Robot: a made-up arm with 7 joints.
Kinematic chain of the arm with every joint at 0, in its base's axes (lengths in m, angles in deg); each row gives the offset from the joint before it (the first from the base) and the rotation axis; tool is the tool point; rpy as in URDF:
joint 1: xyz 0 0 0.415 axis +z
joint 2: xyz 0 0 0 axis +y
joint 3: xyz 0 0 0.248 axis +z
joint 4: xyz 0.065 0 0 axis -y
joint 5: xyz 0.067 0 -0.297 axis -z
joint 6: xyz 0 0 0 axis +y
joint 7: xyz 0.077 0 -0.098 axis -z
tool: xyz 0 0 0 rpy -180 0 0
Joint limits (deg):
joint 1: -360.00..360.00
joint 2: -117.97..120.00
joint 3: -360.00..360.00
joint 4: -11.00..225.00
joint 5: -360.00..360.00
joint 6: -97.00..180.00
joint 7: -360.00..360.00
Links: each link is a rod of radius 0.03 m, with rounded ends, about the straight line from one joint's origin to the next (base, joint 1, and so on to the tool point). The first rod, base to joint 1, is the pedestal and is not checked.
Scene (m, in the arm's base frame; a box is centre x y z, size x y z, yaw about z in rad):
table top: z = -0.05
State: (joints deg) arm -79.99 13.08 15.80 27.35 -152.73 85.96 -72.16
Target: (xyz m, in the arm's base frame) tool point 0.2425 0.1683 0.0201
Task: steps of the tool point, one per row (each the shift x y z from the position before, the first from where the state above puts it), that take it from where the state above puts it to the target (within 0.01 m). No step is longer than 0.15 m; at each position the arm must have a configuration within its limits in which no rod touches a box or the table.
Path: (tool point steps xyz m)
1: 0.0800 0.0410 -0.0605
2: 0.0642 0.0692 -0.0593
3: 0.0400 0.0908 -0.0546
4: 0.0103 0.1035 -0.0477
5: -0.0217 0.1056 -0.0389
6: -0.0518 0.0975 -0.0291

